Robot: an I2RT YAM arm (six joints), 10 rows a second.
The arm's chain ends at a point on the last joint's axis. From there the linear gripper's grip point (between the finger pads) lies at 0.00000 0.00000 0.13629 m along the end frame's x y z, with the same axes.
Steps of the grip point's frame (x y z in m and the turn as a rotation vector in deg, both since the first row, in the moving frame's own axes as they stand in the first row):
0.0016, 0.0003, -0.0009, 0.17, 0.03, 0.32
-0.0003, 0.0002, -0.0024, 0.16, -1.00, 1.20
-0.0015, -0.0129, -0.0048, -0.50, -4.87, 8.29
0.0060, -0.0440, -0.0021, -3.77, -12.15, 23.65
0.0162, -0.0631, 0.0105, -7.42, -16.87, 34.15
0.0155, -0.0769, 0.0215, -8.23, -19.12, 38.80
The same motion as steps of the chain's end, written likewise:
0.0015, 0.0007, -0.0009, 0.17, 0.03, 0.32
0.0021, 0.0006, -0.0024, 0.16, -1.00, 1.20
0.0101, -0.0132, -0.0043, -0.50, -4.87, 8.29
0.0357, -0.0468, 0.0012, -3.77, -12.15, 23.65
0.0584, -0.0679, 0.0173, -7.42, -16.87, 34.15
0.0629, -0.0799, 0.0301, -8.23, -19.12, 38.80

